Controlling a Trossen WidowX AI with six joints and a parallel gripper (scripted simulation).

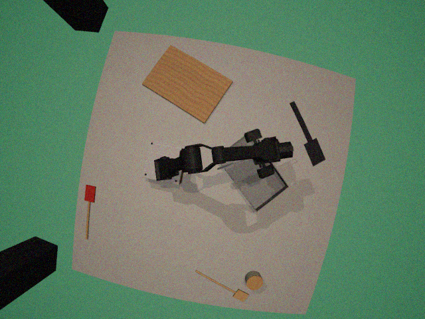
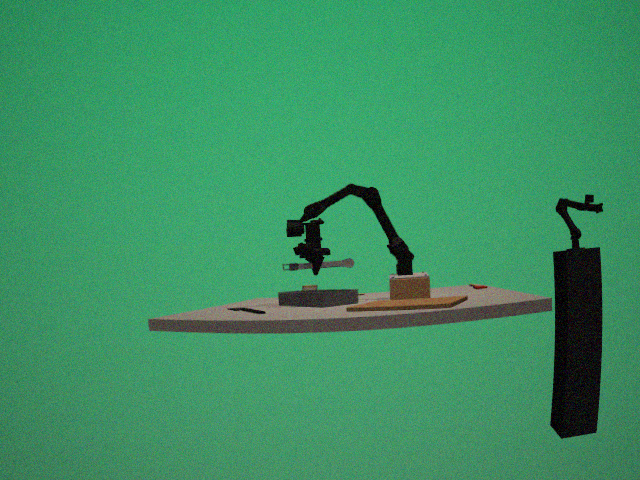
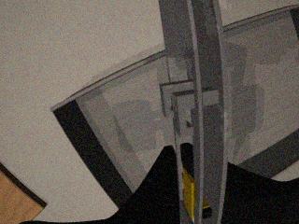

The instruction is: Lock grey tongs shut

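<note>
Now: gripper tip 370 mm past the wooden board, 260 mm to the right of it and 120 mm above it. The rest, counted from my gripper tip: roasting tin 20 mm ahead, 80 mm to the right, 100 mm below; then black spatula 250 mm ahead, 150 mm to the left, 120 mm below; then yellow mark 10 mm ahead, 40 mm above.
</note>
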